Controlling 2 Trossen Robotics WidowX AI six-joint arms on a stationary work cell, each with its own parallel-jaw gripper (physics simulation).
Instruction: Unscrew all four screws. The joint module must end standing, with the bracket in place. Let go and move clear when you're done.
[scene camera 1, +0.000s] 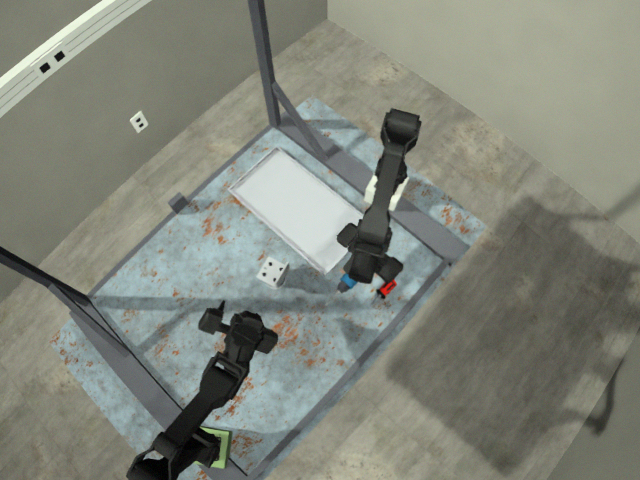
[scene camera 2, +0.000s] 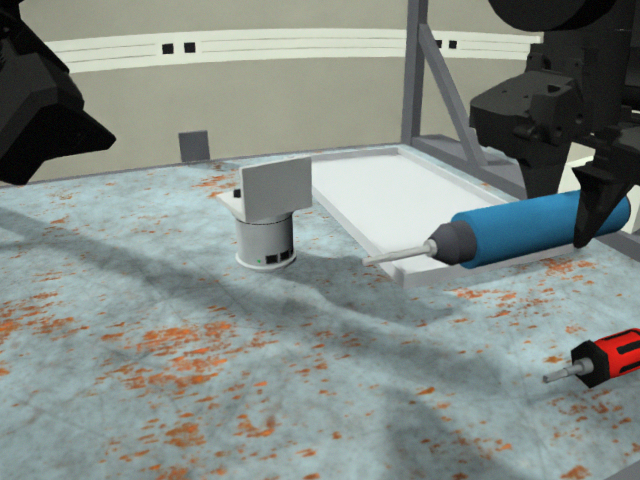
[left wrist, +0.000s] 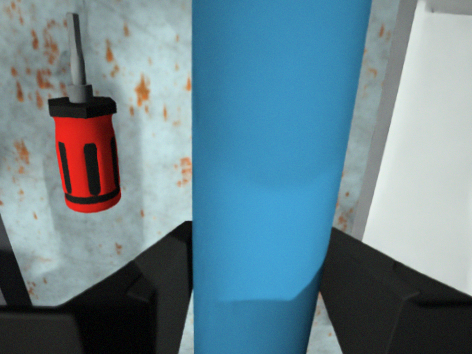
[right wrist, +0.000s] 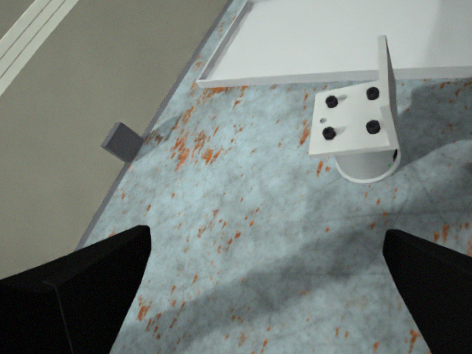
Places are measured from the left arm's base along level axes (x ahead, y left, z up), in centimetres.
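Pixels of known places: left gripper, fingertip midpoint: (scene camera 2: 558, 235) (left wrist: 253, 232); right gripper, fingertip midpoint: (scene camera 1: 239, 307) (scene camera 2: 87, 106) (right wrist: 267, 239); right arm's base at its link origin: (scene camera 1: 208, 447).
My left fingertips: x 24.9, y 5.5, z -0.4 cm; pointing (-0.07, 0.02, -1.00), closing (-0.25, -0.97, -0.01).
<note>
Behind a point stands the place of what it marks.
The white joint module (scene camera 2: 263, 242) {x 41.4, y -14.1, z -4.5 cm} (right wrist: 365, 170) {x 42.9, y -16.4, z -5.4 cm} stands upright on the table. The bracket (scene camera 1: 272, 270) {x 39.7, y -17.1, z -1.1 cm} (scene camera 2: 276, 188) {x 40.3, y -13.1, z 1.0 cm} (right wrist: 350, 114) {x 39.9, y -16.8, z -1.0 cm} sits on its top, with one plate flat and one upright. Several black screws (right wrist: 373, 127) {x 42.1, y -14.8, z -0.4 cm} show in the flat plate. My left gripper (scene camera 2: 562, 219) {x 24.9, y 5.5, z -0.4 cm} (left wrist: 253, 232) {x 24.9, y 5.5, z -0.4 cm} is shut on the blue screwdriver (scene camera 1: 348, 280) {x 33.3, y 3.4, z 2.6 cm} (scene camera 2: 522, 229) {x 31.1, y 5.7, z 1.7 cm} (left wrist: 270, 150) {x 29.0, y 4.6, z 2.9 cm}, which it holds a little above the table, its bit pointing left in scene camera 2. My right gripper (right wrist: 267, 239) {x 54.6, y -16.6, z 9.6 cm} is open and empty, above the table and apart from the module; its fingers are partly out of frame in scene camera 2.
A red screwdriver (scene camera 1: 387, 287) {x 27.9, y 13.6, z -4.7 cm} (scene camera 2: 617, 353) {x 29.0, y 13.9, z -5.0 cm} (left wrist: 90, 135) {x 28.8, y 12.3, z -5.0 cm} lies on the table beside the blue one. A shallow white tray (scene camera 1: 294, 206) {x 17.1, y -23.1, z -7.2 cm} (scene camera 2: 403, 196) {x 16.4, y -21.3, z -7.2 cm} (left wrist: 430, 150) {x 23.3, y -5.2, z -7.2 cm} (right wrist: 325, 45) {x 21.3, y -22.3, z -7.2 cm} lies behind the module. Grey frame posts (scene camera 1: 264, 62) {x -6.0, y -43.9, z 25.1 cm} (scene camera 2: 412, 77) {x -5.8, y -43.5, z 6.0 cm} stand at the table's edge.
</note>
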